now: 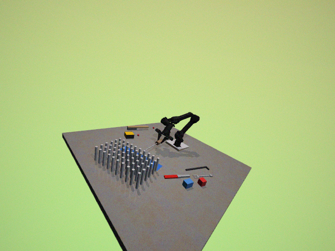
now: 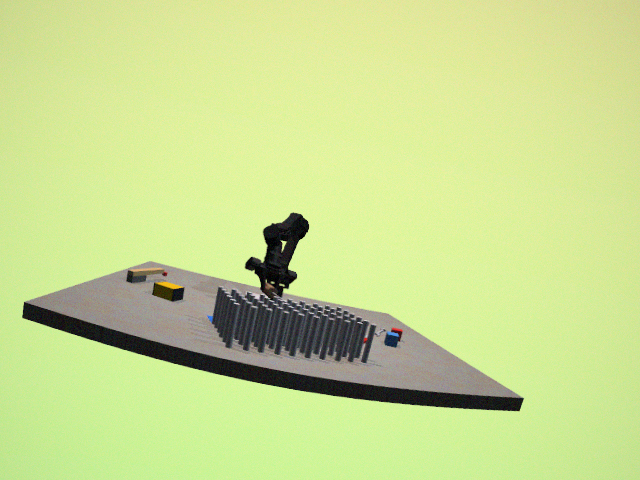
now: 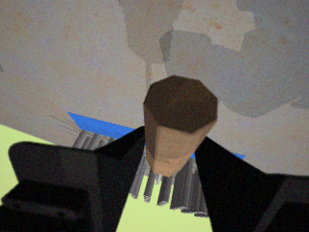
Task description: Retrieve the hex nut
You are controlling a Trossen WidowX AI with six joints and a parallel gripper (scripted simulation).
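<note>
Now: the brown-handled tool 90 mm ahead of my gripper tip and 40 mm to the left of it. From my gripper tip the other things lie so: blue taped strip 210 mm ahead, 80 mm below, 50 mm to the left; yellow block 320 mm to the right, 150 mm ahead, 60 mm below; hex nut 220 mm ahead, 100 mm to the left, 80 mm below.
</note>
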